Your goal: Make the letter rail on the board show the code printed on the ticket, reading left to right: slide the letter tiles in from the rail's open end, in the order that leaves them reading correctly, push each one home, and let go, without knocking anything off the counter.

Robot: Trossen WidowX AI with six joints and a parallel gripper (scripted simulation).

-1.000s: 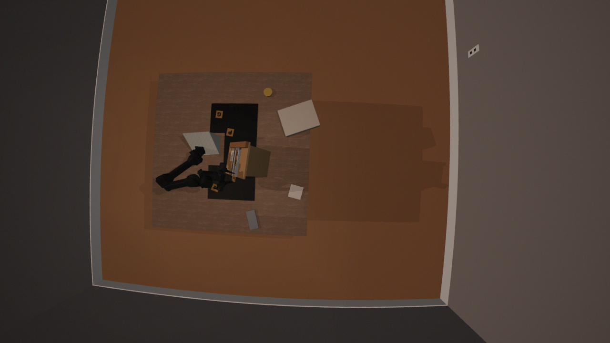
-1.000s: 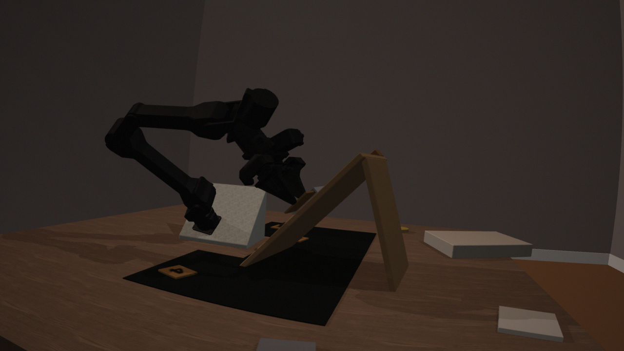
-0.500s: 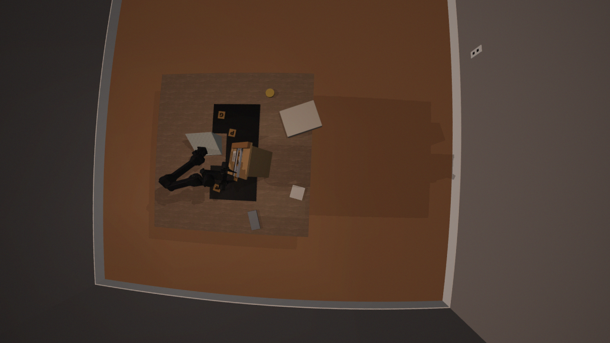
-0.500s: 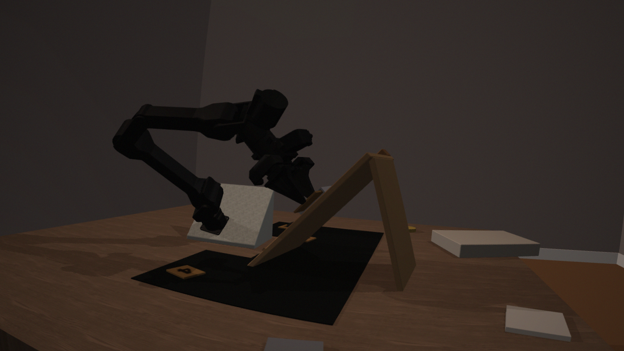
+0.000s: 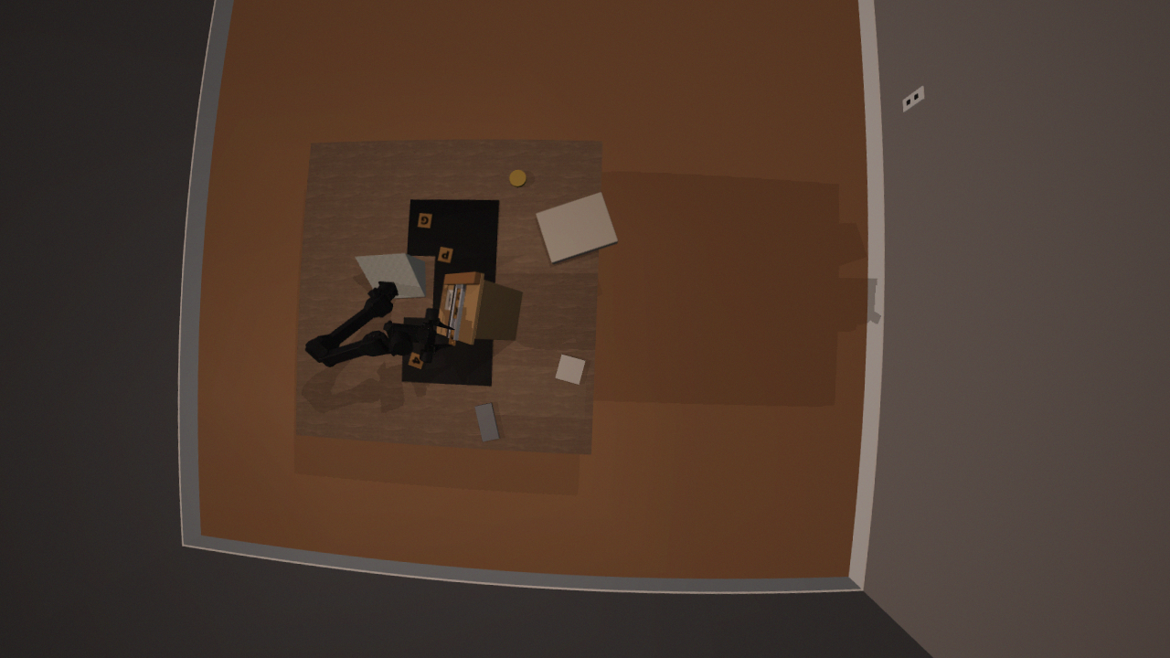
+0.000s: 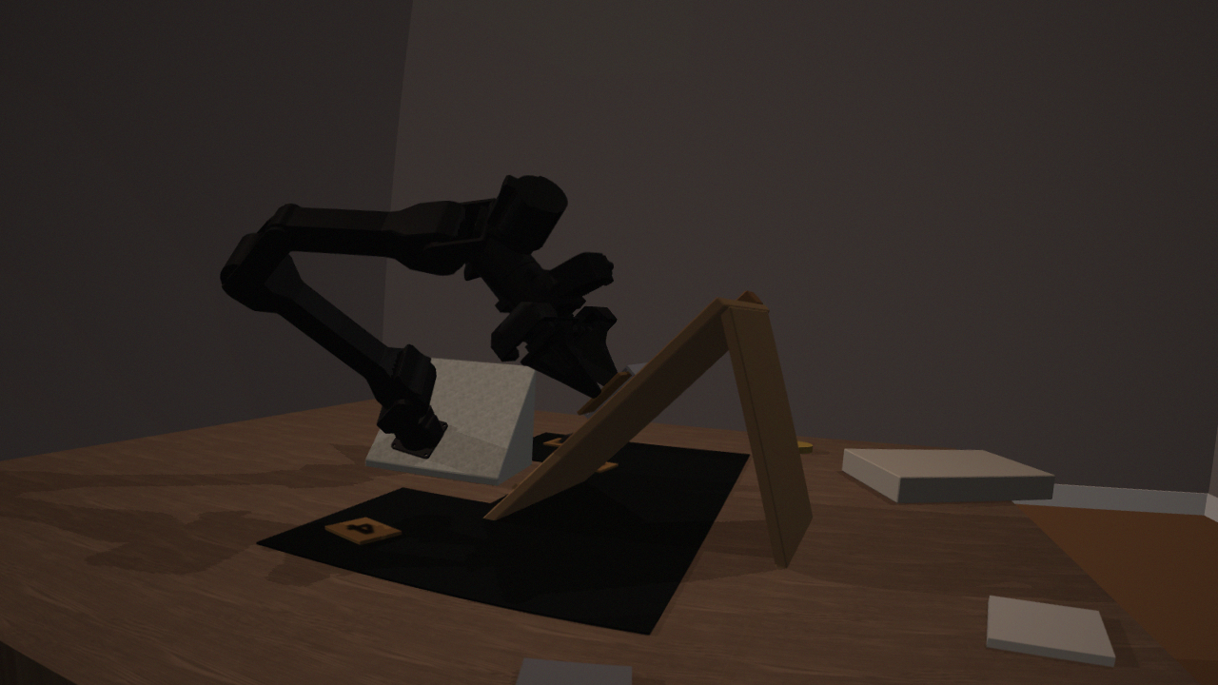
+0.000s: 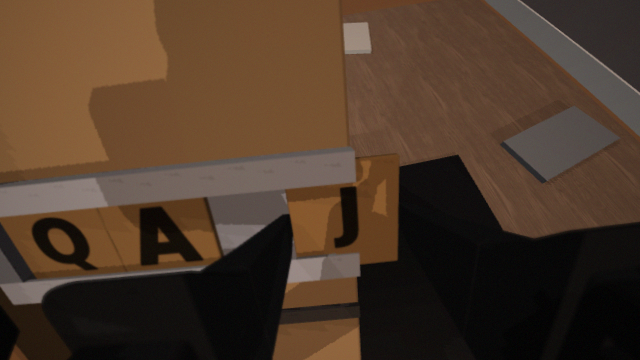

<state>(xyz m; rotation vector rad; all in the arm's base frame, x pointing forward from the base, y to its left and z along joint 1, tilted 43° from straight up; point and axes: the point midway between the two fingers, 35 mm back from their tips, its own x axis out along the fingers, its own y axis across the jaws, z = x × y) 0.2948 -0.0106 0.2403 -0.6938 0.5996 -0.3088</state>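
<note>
My gripper tip is now 1 cm short of the q tile and 15 cm to the right of it. The rest, counted from my gripper tip: black mat: 13 cm behind, 19 cm to the left, 16 cm below; then white ticket: 6 cm behind, 14 cm to the left, 8 cm below; then j tile: right at my gripper tip.
</note>
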